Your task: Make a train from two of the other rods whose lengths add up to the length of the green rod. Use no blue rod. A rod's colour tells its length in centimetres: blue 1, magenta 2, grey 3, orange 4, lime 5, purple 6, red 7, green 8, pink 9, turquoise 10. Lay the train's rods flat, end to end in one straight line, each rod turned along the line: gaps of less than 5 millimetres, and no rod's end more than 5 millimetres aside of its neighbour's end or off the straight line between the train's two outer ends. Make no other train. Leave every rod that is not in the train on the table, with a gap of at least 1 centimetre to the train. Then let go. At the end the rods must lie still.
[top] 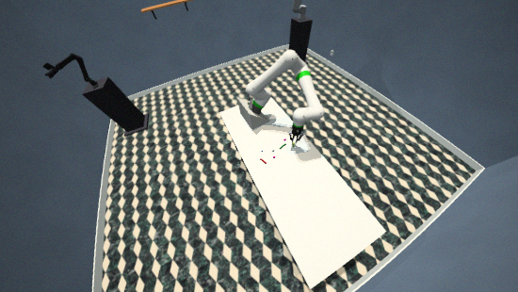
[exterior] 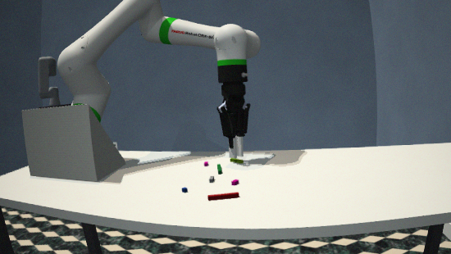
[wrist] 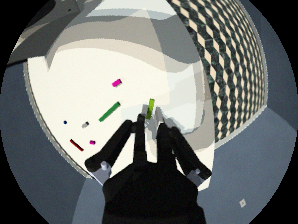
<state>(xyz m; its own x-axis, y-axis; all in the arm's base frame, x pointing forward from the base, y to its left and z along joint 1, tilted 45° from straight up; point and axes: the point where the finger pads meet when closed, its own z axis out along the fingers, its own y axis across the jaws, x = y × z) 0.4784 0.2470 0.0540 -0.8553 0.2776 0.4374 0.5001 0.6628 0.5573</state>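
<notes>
Right now my hand is 5 cm above the lime rod. Also, from my hand: blue rod: 31 cm to the right, 6 cm behind, 5 cm below; then grey rod: 21 cm to the right, 5 cm below, 2 cm behind; then green rod: 10 cm to the right, 5 cm below, 3 cm behind.
</notes>
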